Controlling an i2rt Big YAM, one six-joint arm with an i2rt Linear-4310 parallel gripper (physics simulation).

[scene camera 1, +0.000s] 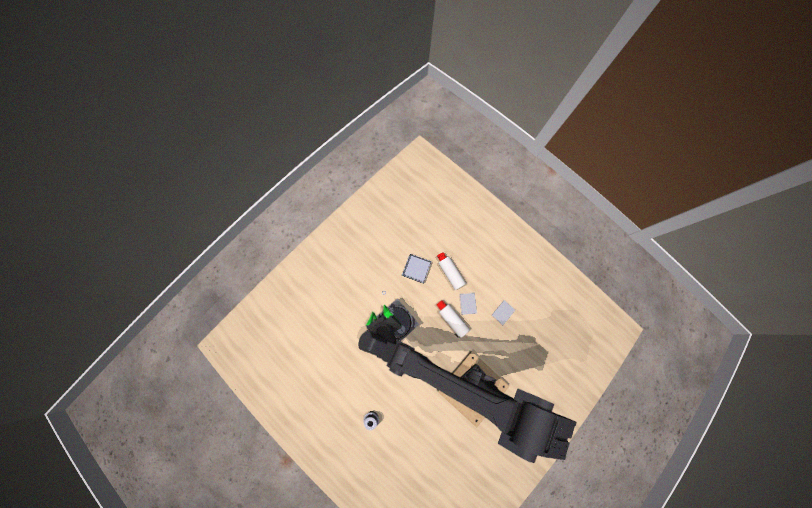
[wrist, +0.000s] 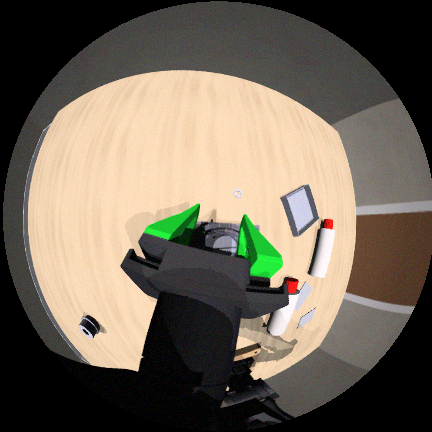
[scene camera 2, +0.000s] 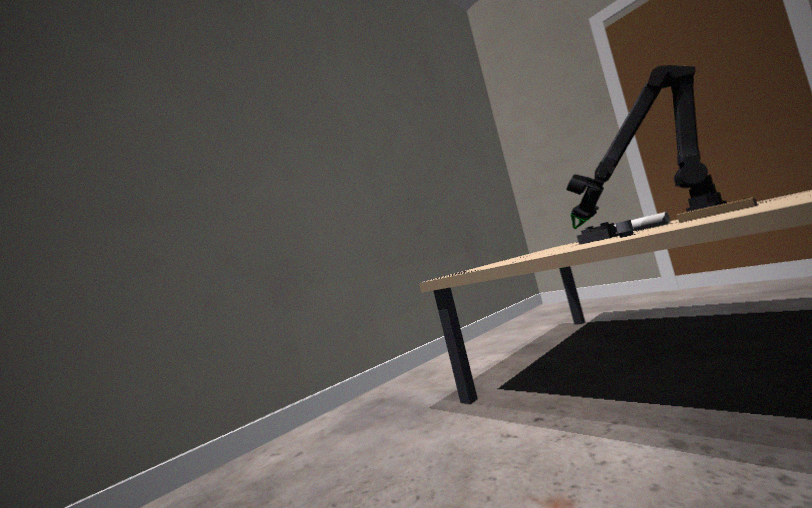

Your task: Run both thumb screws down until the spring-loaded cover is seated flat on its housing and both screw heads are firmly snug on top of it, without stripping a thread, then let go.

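Seen in the pictures: gripper, fingertip midpoint: (scene camera 1: 379, 308) (wrist: 220, 212) (scene camera 2: 577, 226); arm's base, link origin: (scene camera 2: 706, 208).
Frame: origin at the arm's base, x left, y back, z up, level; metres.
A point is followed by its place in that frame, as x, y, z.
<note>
The dark housing with its round cover (scene camera 1: 404, 318) @(0.047, -0.335, 0.027) (scene camera 2: 595, 234) (wrist: 212, 234) @(0.097, -0.389, 0.027) sits on the table under the arm's wrist. One thumb screw's pale, slotted round head (wrist: 224, 243) @(0.084, -0.380, 0.039) shows between and behind my fingers in the wrist view. The other screw does not show there; my gripper body covers that side. My gripper (scene camera 1: 379, 315) @(0.098, -0.416, 0.053) (scene camera 2: 577, 224) @(0.098, -0.416, 0.053) (wrist: 220, 212) @(0.098, -0.416, 0.053) has green fingers standing about half open with nothing between them. It is tilted over the housing, its tips above the cover in scene camera 2. Whether the cover lies flat is too small and hidden to tell.
A shallow grey tray (scene camera 1: 417, 268) @(-0.113, -0.456, -0.025) (wrist: 301, 210) @(-0.119, -0.455, -0.025), two white bottles with red caps (scene camera 1: 452, 272) @(-0.200, -0.358, 0.023) (scene camera 1: 455, 319) @(-0.097, -0.217, 0.023) and two flat grey cards (scene camera 1: 468, 303) @(-0.184, -0.227, -0.023) (scene camera 1: 503, 313) @(-0.268, -0.110, -0.023) lie nearby. A tiny pale ring lies by the housing. A small black-and-silver cylinder (scene camera 1: 370, 420) @(0.356, -0.128, 0.024) (wrist: 90, 326) @(0.347, -0.134, 0.005) stands apart.
</note>
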